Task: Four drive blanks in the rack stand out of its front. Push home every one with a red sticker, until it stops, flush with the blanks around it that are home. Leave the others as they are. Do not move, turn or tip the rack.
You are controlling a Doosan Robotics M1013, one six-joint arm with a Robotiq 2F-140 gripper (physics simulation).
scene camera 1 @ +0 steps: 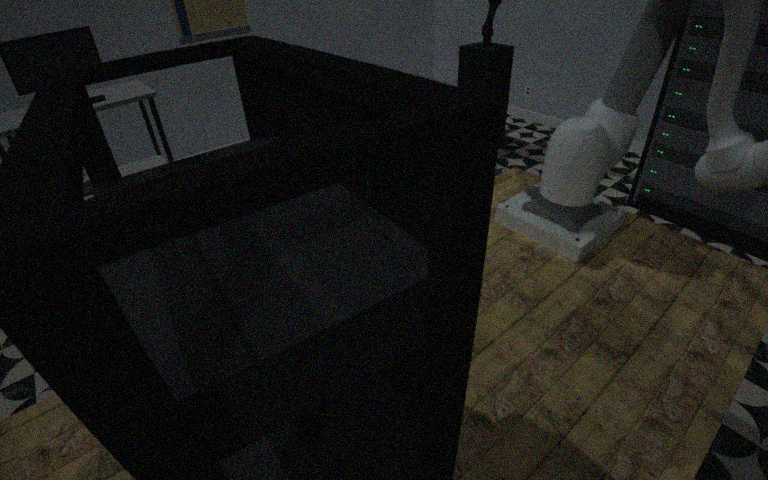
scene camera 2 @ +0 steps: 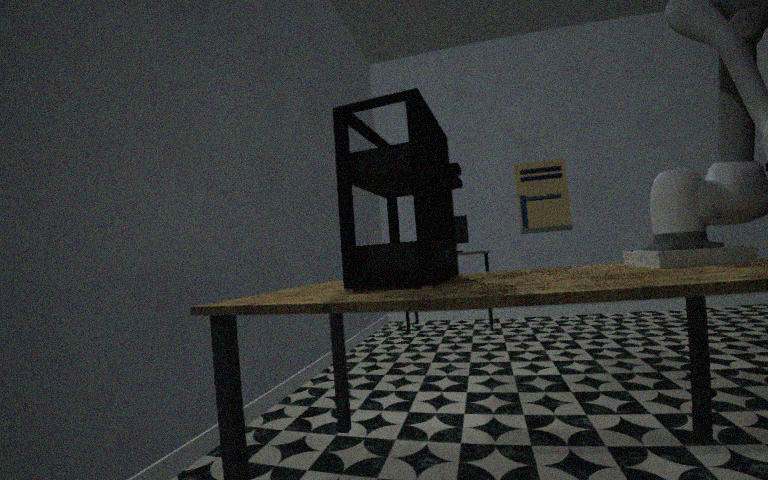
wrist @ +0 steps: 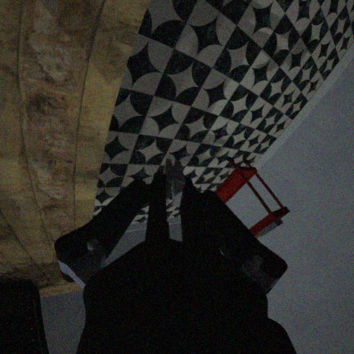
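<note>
The black rack (scene camera 1: 481, 254) (scene camera 2: 436, 226) stands on the wooden table; the first scene view shows it large and very dark. In the second scene view, dark blocks (scene camera 2: 456, 175) stick out past its right side, and a dark square piece (scene camera 2: 461, 229) shows lower; I cannot tell whether that one belongs to the rack. No stickers can be made out, and separate drive blanks cannot be told apart. My gripper (wrist: 171, 169) is shut, its fingertips close together with no object seen between them. In the wrist view it is over floor and wall beyond the table edge.
The arm's base (scene camera 1: 572, 164) (scene camera 2: 679, 209) stands on a pale plate on the wooden table (scene camera 1: 543, 350) (scene camera 2: 543, 280) (wrist: 50, 125). A server cabinet with green lights (scene camera 1: 671, 116) is behind it. A red-framed cart (wrist: 235, 182) stands beyond. A dark shape (wrist: 20, 315) fills the wrist view's lower left corner.
</note>
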